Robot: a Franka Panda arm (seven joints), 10 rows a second.
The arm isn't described. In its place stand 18 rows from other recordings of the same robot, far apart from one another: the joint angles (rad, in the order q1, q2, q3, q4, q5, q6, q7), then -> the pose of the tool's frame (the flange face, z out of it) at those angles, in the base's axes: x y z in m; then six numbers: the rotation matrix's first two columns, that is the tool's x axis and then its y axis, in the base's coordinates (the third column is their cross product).
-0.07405, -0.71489, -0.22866, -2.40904, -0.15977, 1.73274, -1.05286 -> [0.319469 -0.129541 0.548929 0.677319 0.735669 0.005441 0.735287 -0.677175 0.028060]
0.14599, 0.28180, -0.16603, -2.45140, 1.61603, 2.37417, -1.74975 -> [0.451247 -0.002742 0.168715 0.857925 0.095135 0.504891 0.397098 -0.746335 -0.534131]
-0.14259, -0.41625, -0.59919, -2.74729, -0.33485, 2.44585, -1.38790 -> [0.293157 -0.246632 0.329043 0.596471 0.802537 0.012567 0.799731 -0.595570 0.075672]
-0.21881, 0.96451, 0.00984, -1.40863, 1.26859, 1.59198, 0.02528 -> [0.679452 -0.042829 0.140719 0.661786 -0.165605 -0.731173 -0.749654 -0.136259 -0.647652]
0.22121, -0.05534, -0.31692, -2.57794, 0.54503, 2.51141, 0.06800 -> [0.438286 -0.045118 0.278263 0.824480 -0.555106 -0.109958 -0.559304 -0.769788 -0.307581]
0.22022, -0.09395, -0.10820, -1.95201, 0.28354, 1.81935, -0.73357 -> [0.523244 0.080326 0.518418 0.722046 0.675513 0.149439 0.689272 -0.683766 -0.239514]
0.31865, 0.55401, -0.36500, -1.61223, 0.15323, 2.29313, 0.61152 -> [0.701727 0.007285 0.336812 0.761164 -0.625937 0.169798 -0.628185 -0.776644 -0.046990]
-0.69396, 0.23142, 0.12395, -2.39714, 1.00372, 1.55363, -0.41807 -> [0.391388 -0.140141 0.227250 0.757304 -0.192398 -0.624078 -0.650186 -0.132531 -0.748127]
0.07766, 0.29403, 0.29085, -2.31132, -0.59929, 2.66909, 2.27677 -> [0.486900 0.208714 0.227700 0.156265 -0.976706 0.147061 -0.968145 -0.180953 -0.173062]
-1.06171, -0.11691, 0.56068, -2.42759, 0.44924, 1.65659, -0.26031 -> [0.366660 -0.154130 0.317630 0.803200 -0.257084 -0.537380 -0.515682 -0.751674 -0.411166]
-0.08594, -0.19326, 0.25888, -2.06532, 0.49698, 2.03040, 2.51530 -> [0.505021 0.123376 0.533752 -0.799561 -0.501603 -0.330298 -0.588984 0.762459 0.267871]
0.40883, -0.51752, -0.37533, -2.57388, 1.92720, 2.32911, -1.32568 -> [0.421643 0.024198 0.471170 0.619018 -0.558057 0.552620 0.415556 -0.364339 -0.833409]
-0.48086, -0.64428, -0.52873, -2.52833, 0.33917, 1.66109, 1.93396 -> [0.202279 -0.273223 0.458055 -0.891501 -0.108420 -0.439853 -0.333416 0.814352 0.475042]
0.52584, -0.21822, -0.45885, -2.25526, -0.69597, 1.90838, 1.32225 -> [0.478863 -0.020297 0.442584 0.580471 -0.693600 0.426583 -0.814253 -0.490036 0.311220]
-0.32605, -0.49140, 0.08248, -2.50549, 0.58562, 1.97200, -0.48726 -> [0.391610 -0.059726 0.457374 0.989786 -0.044577 0.135415 0.022290 -0.889788 -0.455830]
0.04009, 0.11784, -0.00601, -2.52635, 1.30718, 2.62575, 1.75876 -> [0.445898 -0.007820 0.222031 -0.910800 -0.130480 -0.391686 -0.298025 0.864347 0.405073]
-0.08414, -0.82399, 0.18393, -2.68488, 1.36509, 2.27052, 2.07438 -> [0.344035 0.065303 0.525488 -0.624045 -0.005302 -0.781371 -0.564671 0.694257 0.446266]
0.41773, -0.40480, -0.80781, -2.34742, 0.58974, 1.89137, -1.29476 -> [0.418154 -0.143040 0.449900 0.687950 0.391810 0.610910 0.706073 -0.556045 -0.438492]
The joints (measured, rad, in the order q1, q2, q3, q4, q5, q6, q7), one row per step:
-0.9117 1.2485 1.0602 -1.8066 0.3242 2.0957 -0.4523
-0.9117 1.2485 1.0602 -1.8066 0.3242 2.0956 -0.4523
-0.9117 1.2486 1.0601 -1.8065 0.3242 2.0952 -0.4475
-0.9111 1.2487 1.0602 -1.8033 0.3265 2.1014 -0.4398
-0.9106 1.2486 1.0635 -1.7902 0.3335 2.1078 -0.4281
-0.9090 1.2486 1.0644 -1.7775 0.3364 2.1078 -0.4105
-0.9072 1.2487 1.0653 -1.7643 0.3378 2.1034 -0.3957
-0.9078 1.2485 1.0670 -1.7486 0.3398 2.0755 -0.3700
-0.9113 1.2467 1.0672 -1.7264 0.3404 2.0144 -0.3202
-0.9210 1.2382 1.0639 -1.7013 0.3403 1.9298 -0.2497
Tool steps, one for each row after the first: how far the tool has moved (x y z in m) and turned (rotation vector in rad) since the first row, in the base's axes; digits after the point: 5 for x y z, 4 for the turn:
-0.00001 0.00001 0.00000 0.0000 0.0000 0.0001
-0.00004 -0.00001 -0.00005 -0.0009 0.0048 -0.0006
0.00182 -0.00113 0.00024 -0.0046 0.0100 -0.0107
0.00773 -0.00481 0.00361 -0.0065 0.0141 -0.0314
0.01226 -0.00800 0.00581 -0.0105 0.0253 -0.0451
0.01639 -0.01095 0.00817 -0.0129 0.0340 -0.0539
0.01899 -0.01432 0.01222 -0.0077 0.0579 -0.0489
0.02007 -0.02018 0.01809 0.0004 0.1095 -0.0271
0.01963 -0.03157 0.02591 0.0020 0.1830 0.0035

